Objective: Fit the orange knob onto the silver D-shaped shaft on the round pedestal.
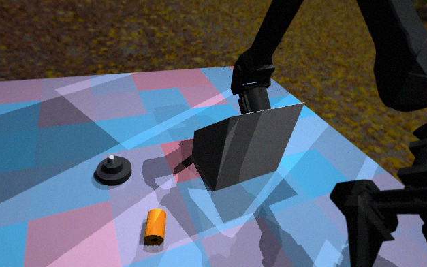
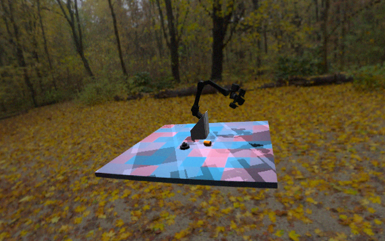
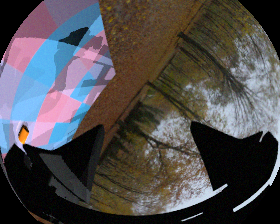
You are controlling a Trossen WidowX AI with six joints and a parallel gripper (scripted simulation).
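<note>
The orange knob lies 33 cm below my gripper tip, 30 cm to the right of it and 13 cm ahead of it. Also, from my gripper tip: round pedestal: 48 cm to the right, 31 cm below, 21 cm ahead.
</note>
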